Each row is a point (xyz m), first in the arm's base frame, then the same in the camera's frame.
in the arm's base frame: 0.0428 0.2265 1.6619
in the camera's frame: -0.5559 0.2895 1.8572
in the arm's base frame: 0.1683 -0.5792 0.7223
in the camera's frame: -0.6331 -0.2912 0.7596
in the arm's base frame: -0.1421 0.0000 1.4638
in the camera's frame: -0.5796 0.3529 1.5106
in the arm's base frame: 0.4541 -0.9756 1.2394
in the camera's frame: -1.3037 -0.3875 0.9767
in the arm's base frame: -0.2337 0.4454 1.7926
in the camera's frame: -0.4175 0.6176 1.9780
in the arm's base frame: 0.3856 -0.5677 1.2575
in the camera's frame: -0.9863 -0.2727 1.2164
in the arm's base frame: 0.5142 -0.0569 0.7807
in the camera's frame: -0.3229 -0.5242 1.2550
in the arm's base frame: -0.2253 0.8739 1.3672
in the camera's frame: 0.1716 0.4869 1.9552
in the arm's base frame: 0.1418 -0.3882 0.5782
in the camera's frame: -0.3929 -0.3037 0.7692
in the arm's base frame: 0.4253 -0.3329 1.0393
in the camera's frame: -0.6786 -0.3703 1.2275
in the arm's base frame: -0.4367 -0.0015 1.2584
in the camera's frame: -0.4053 0.5382 1.2570
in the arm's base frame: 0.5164 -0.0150 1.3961
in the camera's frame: -0.6640 -0.2746 1.7042
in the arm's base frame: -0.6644 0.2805 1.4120
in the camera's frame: -0.2402 0.8382 1.4513
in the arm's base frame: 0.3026 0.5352 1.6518
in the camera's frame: -0.3551 0.0835 2.1403
